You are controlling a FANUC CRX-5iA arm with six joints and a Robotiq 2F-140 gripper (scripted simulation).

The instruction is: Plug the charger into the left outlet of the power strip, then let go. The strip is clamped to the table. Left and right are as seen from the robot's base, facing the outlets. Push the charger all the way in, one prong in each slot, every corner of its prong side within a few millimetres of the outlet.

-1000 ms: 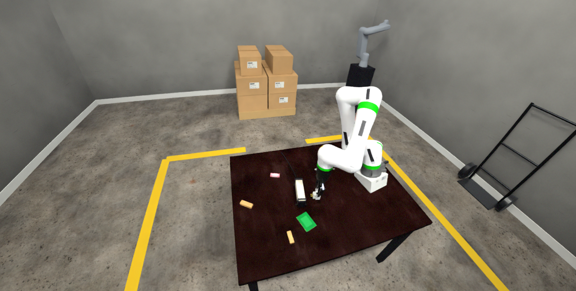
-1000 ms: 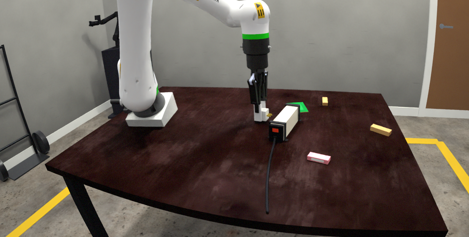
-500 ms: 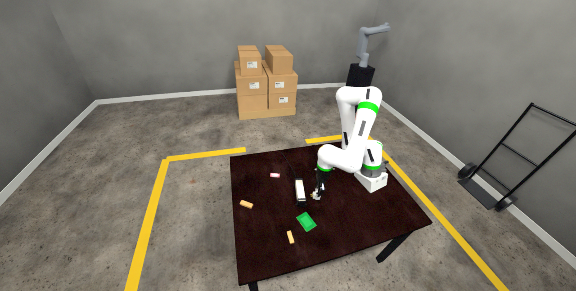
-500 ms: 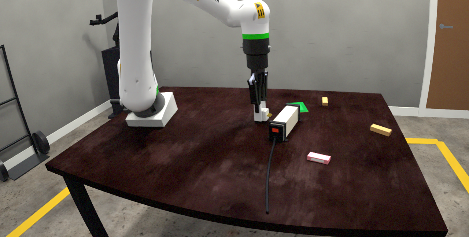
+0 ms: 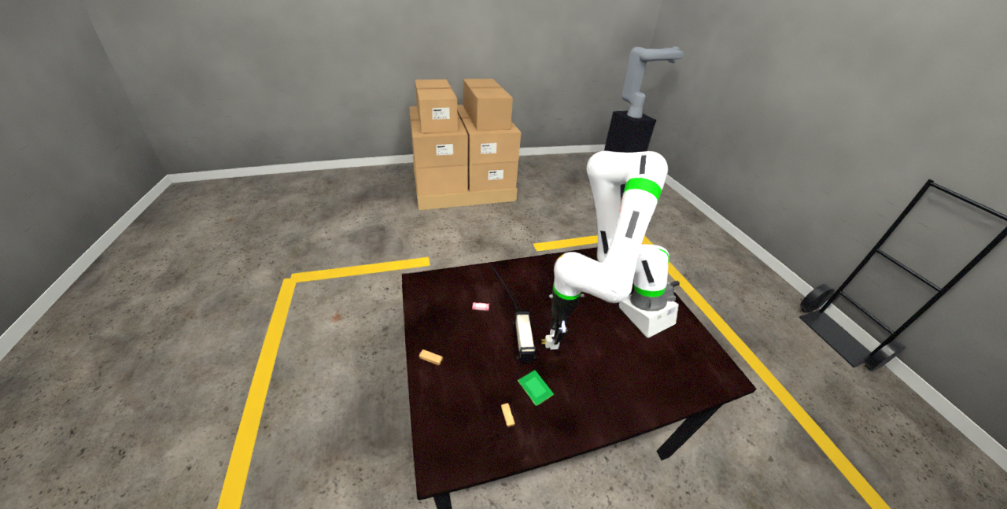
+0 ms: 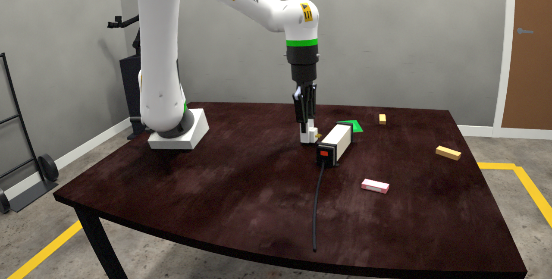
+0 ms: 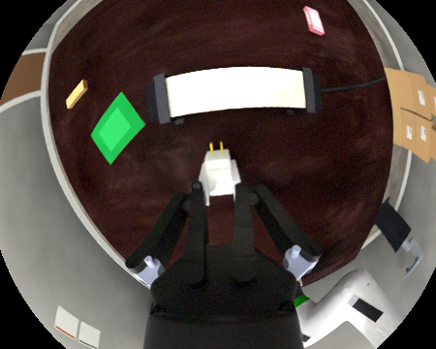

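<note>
Now: the power strip 11 cm ahead of my hand, 7 cm to the right of it and 1 cm below it. From my hand the other things lie so: white charger 1 cm below, 1 cm ahead; flat piece 14 cm ahead, 13 cm to the left, 4 cm below; red switch 16 cm to the right, 6 cm ahead.
</note>
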